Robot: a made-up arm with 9 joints. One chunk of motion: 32 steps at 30 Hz.
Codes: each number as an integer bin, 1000 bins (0 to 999) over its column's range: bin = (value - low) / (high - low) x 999, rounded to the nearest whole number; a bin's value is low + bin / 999 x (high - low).
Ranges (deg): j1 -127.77..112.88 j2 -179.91..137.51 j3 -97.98..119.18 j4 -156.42..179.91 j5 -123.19..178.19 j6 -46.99..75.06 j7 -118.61..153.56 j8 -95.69..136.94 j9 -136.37..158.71
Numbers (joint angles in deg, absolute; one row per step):
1: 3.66 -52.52 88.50 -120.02 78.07 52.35 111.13 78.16 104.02
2: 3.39 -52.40 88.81 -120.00 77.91 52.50 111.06 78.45 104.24
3: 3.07 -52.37 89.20 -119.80 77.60 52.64 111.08 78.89 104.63
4: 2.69 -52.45 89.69 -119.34 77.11 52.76 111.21 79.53 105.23
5: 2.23 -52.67 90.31 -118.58 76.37 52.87 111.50 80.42 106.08
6: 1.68 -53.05 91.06 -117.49 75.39 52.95 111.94 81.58 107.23
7: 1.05 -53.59 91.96 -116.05 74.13 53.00 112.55 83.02 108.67
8: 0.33 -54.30 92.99 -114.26 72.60 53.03 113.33 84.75 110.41
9: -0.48 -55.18 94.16 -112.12 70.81 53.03 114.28 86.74 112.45
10: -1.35 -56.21 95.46 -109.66 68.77 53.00 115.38 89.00 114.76
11: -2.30 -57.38 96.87 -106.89 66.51 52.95 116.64 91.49 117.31
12: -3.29 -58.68 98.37 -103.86 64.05 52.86 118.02 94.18 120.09
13: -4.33 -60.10 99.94 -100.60 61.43 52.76 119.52 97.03 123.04
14: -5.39 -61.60 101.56 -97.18 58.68 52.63 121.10 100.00 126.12
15: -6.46 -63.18 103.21 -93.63 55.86 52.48 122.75 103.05 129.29
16: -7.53 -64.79 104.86 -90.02 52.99 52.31 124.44 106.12 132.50
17: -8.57 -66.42 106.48 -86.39 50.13 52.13 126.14 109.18 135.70
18: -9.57 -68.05 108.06 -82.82 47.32 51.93 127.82 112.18 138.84
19: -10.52 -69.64 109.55 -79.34 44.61 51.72 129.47 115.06 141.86
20: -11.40 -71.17 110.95 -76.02 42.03 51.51 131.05 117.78 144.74
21: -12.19 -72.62 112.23 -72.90 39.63 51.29 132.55 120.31 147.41
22: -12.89 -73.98 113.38 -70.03 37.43 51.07 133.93 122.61 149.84
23: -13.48 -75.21 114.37 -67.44 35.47 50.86 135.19 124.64 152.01
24: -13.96 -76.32 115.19 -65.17 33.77 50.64 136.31 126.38 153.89
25: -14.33 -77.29 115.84 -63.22 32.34 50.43 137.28 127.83 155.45
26: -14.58 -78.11 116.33 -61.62 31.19 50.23 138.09 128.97 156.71
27: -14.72 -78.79 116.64 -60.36 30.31 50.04 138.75 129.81 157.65
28: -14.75 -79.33 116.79 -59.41 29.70 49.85 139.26 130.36 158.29
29: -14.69 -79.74 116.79 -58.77 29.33 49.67 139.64 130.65 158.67
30: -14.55 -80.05 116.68 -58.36 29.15 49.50 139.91 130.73 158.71
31: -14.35 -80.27 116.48 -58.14 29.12 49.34 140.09 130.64 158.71
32: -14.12 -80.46 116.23 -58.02 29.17 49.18 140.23 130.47 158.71
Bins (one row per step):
1: 546 401 858 108 667 813 843 747 814
2: 544 401 859 108 667 814 843 748 815
3: 543 401 861 109 666 815 843 750 816
4: 542 401 863 110 664 816 844 752 818
5: 540 400 866 112 661 817 845 756 821
6: 537 399 870 116 658 818 846 761 825
7: 535 398 874 120 654 818 848 767 830
8: 532 395 879 125 649 819 851 775 835
9: 528 393 884 132 643 819 855 783 842
10: 525 389 890 139 636 818 859 793 850
11: 521 386 896 147 629 818 863 804 859
12: 517 382 903 156 621 817 869 815 868
13: 512 377 910 166 612 816 874 828 878
14: 508 372 918 176 603 815 880 840 889
15: 504 367 926 187 594 814 886 853 899
16: 499 362 933 197 584 813 892 867 910
17: 495 357 941 208 575 811 898 880 921
18: 491 352 948 219 565 810 905 893 932
19: 487 347 955 229 556 808 911 905 942
20: 483 342 961 239 548 806 916 917 952
21: 480 338 967 248 540 804 922 928 961
22: 477 333 972 257 532 803 927 937 969
23: 474 330 977 264 526 801 932 946 976
24: 472 326 981 271 520 799 936 954 983
25: 471 323 984 277 516 797 939 960 988
26: 470 320 986 282 512 796 942 965 992
27: 469 318 987 285 509 794 945 968 995
28: 469 317 988 288 507 793 947 971 998
29: 469 315 988 290 506 791 948 972 999
30: 470 314 987 291 505 790 949 972 999
31: 471 314 987 292 505 788 950 972 999
32: 472 313 985 292 505 787 950 971 999

